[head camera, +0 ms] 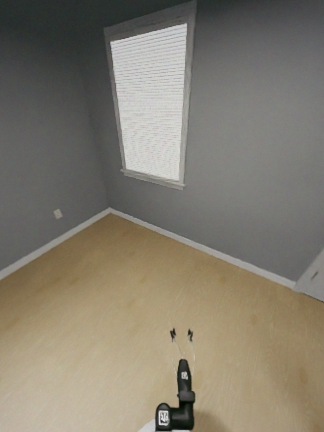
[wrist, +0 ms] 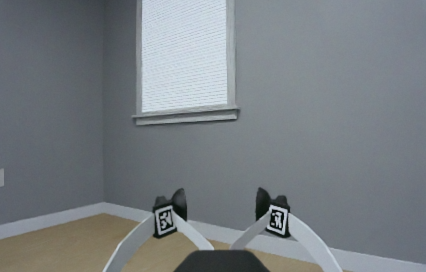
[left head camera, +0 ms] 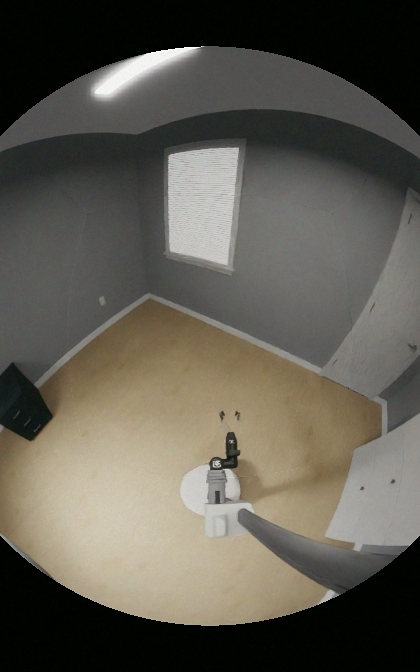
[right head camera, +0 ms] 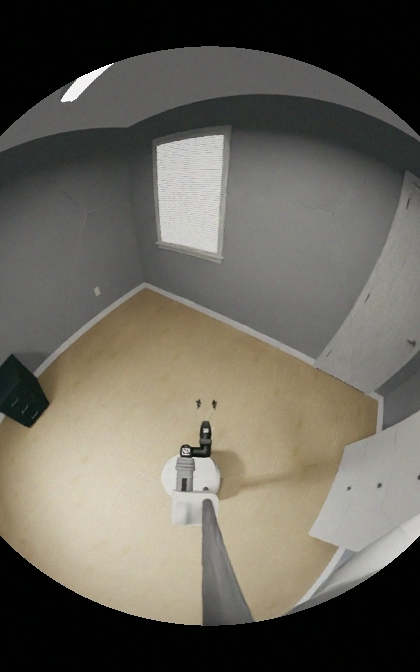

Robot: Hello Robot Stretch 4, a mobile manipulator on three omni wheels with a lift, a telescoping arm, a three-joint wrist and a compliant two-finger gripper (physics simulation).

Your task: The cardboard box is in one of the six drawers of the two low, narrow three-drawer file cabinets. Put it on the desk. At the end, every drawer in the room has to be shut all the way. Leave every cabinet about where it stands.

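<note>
A dark, low three-drawer file cabinet point(left head camera: 24, 400) point(right head camera: 22, 389) stands by the left wall, at the left edge of both side head views. Three handles show on its front, and its drawers look shut. Part of it is cut off by the edge of the view. The other file cabinet, the cardboard box and the desk cannot be made out in these views. My gripper point(head camera: 181, 333) point(left head camera: 230, 415) point(right head camera: 206, 403) point(wrist: 221, 206) is open and empty, reaching out over the floor in front of my base, far from the dark cabinet. The wrist view looks toward the window wall.
A white piece with dark knobs point(left head camera: 377, 500) point(right head camera: 367, 505) stands at the right. A pale door point(left head camera: 382, 320) point(right head camera: 377, 310) is in the wall beyond it. A window point(head camera: 150, 105) point(left head camera: 202, 205) point(right head camera: 190, 195) point(wrist: 184, 55) is ahead, near the room's corner.
</note>
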